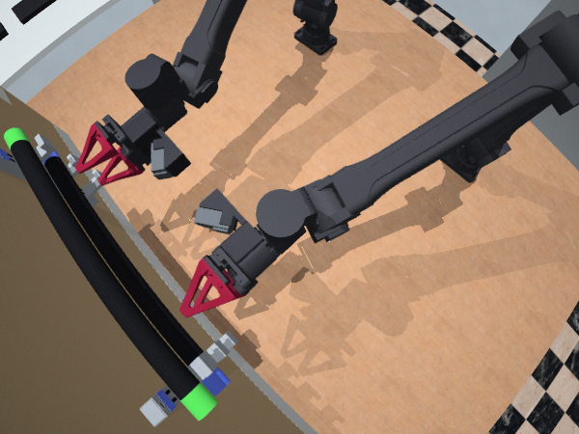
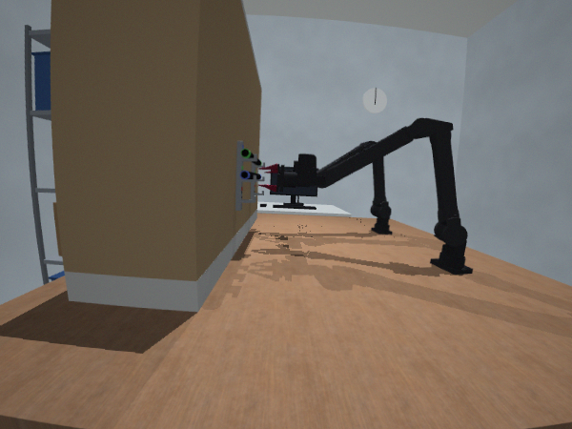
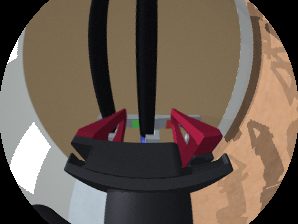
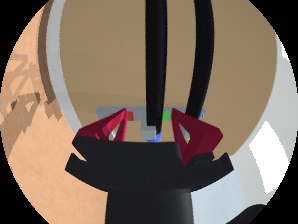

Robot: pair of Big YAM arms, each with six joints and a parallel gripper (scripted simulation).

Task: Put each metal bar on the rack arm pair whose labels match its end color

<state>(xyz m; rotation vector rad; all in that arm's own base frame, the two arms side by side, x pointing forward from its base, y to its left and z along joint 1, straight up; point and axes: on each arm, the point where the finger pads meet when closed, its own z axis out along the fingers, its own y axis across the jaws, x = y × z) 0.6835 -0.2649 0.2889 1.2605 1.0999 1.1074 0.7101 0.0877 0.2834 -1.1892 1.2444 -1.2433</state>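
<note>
The blue-ended bar is 140 mm to the right of my left hand and 40 mm ahead of it. Also, from my left hand: brown wall 230 mm ahead, 160 mm above, 120 mm to the right; green-ended bar 140 mm to the right, 80 mm above, 40 mm ahead.
My right gripper is now 150 mm to the right of the blue-ended bar, 50 mm short of it and 10 mm below it. The rest, counted from my right hand: brown wall 230 mm ahead, 170 mm to the left, 170 mm above; then green-ended bar 150 mm to the left, 80 mm above, 50 mm ahead.
</note>
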